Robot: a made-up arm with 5 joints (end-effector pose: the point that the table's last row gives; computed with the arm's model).
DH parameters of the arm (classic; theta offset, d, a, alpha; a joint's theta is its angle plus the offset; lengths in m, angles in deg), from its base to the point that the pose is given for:
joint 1: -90 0.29 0.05 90
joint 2: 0 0.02 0.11 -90
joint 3: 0 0.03 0.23 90
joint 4: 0 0.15 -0.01 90
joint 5: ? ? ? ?
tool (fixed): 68.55 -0.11 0 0
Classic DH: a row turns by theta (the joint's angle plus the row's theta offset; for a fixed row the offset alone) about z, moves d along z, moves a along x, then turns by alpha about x.
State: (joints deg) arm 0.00 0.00 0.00 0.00 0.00
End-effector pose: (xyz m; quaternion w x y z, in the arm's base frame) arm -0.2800 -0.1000 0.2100 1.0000 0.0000 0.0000 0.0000
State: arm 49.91 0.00 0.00 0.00 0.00
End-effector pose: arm -0.1038 -0.2786 0.2100 0.9066 0.0000 0.0000 0.4219
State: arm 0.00 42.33 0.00 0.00 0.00
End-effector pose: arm -0.2800 -0.1409 0.2646 0.9325 -0.3611 0.0000 0.0000
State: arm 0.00 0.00 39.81 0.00 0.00
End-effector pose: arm -0.2581 -0.2804 0.2100 0.9403 0.0000 0.0000 0.3405
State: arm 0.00 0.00 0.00 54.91 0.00
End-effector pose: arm -0.2800 -0.3133 0.0195 0.8874 -0.4611 0.0000 0.0000
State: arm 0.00 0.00 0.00 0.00 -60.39
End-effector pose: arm -0.4678 -0.3373 0.2100 0.8643 0.0000 0.0000 0.5029
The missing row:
joint 5: -21.45 0 -0.3008 180
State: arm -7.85 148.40 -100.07 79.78 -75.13
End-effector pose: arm -0.3262 -0.3241 0.0553 0.1324 -0.7254 0.0649 -0.6723
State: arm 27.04 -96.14 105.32 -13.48 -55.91
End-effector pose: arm 0.1702 0.1574 -0.2040 0.1335 -0.3492 0.6320 -0.6788
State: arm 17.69 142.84 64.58 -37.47 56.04
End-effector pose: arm -0.0670 0.0506 0.2551 0.4835 -0.8584 0.0240 -0.1697
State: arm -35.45 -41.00 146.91 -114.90 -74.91
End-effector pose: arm 0.1824 -0.4712 0.1648 0.2027 -0.6321 -0.1004 -0.7412
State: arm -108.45 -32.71 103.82 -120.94 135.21
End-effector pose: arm -0.0269 -0.0187 0.2990 0.4059 0.4576 0.6720 -0.4175
